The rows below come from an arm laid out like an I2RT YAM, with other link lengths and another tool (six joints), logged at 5 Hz.
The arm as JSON. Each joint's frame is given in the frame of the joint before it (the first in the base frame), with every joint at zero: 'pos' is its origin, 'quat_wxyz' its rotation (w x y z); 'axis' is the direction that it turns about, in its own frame. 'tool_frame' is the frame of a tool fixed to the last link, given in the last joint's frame.
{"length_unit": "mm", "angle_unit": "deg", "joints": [
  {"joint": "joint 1", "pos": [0.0, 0.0, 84.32], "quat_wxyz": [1.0, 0.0, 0.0, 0.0], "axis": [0.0, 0.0, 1.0]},
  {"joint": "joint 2", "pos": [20.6, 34.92, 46.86], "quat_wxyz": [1.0, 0.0, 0.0, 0.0], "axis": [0.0, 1.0, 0.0]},
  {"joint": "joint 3", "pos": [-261.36, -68.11, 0.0], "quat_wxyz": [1.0, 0.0, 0.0, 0.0], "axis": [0.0, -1.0, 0.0]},
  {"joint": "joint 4", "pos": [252.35, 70.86, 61.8], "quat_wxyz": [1.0, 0.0, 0.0, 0.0], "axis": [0.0, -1.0, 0.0]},
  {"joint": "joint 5", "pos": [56.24, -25.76, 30.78], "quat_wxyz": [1.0, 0.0, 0.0, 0.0], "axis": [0.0, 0.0, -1.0]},
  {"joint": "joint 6", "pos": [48.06, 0.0, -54.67], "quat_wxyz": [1.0, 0.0, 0.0, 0.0], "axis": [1.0, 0.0, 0.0]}
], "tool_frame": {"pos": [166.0, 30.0, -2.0], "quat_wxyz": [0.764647, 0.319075, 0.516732, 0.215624]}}
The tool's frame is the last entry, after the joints.
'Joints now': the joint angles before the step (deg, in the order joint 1, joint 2, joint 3, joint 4, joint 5, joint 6). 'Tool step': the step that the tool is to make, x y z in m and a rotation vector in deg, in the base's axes. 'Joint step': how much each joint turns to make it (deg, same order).
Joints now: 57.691 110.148 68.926 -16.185 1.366 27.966
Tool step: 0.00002 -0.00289 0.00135 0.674 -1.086 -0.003
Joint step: 0.021 -1.268 -2.055 1.945 0.480 -0.285
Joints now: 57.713 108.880 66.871 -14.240 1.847 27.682
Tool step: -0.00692 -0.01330 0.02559 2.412 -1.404 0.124
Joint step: -0.327 -7.080 -4.632 0.350 -0.349 -0.306
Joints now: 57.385 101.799 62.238 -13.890 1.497 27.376
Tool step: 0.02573 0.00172 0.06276 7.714 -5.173 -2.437
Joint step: -2.536 -7.191 0.109 1.989 -0.066 -0.066
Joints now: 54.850 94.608 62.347 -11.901 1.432 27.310
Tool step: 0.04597 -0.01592 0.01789 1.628 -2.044 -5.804
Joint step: -5.071 0.175 2.426 0.284 0.961 0.044
